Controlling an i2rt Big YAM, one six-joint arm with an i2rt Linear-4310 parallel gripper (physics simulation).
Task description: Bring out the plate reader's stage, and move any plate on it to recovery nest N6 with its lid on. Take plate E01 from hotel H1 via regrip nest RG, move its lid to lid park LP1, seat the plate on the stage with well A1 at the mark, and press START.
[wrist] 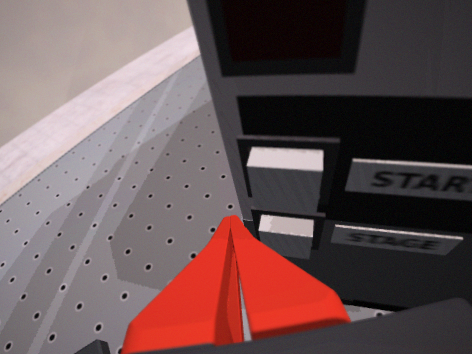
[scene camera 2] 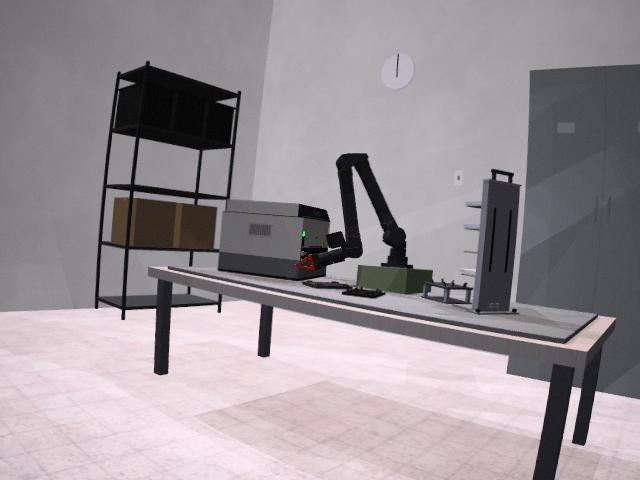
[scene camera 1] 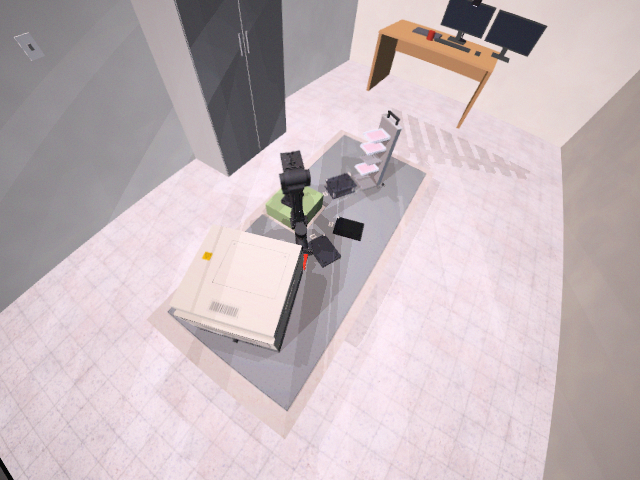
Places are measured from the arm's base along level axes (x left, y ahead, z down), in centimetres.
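Pixels of known places: gripper, fingertip midpoint: [wrist: 231, 226] [scene camera 2: 295, 266] [scene camera 1: 304, 270]; arm's base, origin of the base link: [scene camera 2: 396, 267].
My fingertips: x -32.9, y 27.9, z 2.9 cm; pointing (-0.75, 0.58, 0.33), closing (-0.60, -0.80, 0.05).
Observation:
For each thing: its middle in the pictures, then the offset to it from my fingertips.
- plate reader, body centre: [scene camera 1: 248, 287] [scene camera 2: 277, 239] dx -23.0, dy -14.0, dz -10.0 cm
- START button, body centre: [wrist: 286, 174] dx +0.3, dy -3.1, dz -5.5 cm
- smaller STAGE button, body centre: [wrist: 287, 231] dx +0.3, dy -3.1, dz -2.3 cm
- hotel, body centre: [scene camera 2: 489, 241] [scene camera 1: 376, 152] dx +80.7, dy +0.9, dz -17.2 cm
The plate reader [scene camera 1: 250, 281] [scene camera 2: 263, 232] stands at one end of the table; no stage shows out of it. In the wrist view its front carries a START button [wrist: 286, 179] above a smaller STAGE button [wrist: 286, 236]. My gripper [scene camera 1: 305, 267] [scene camera 2: 298, 265] [wrist: 231, 226] is shut and empty, its red tips close in front of the reader's front, appearing just left of the STAGE button; whether they touch it I cannot tell. The hotel [scene camera 1: 388, 152] [scene camera 2: 497, 248] holds several plates, with pink tops in scene camera 1. Which plate is E01 cannot be read.
A raised dark nest stand [scene camera 1: 340, 184] [scene camera 2: 447, 285] is beside the hotel. Two low dark nests [scene camera 1: 348, 228] [scene camera 1: 324, 251] lie between it and the reader. The arm's green base block [scene camera 1: 279, 210] [scene camera 2: 382, 277] stands behind them. Nest labels are too small to read.

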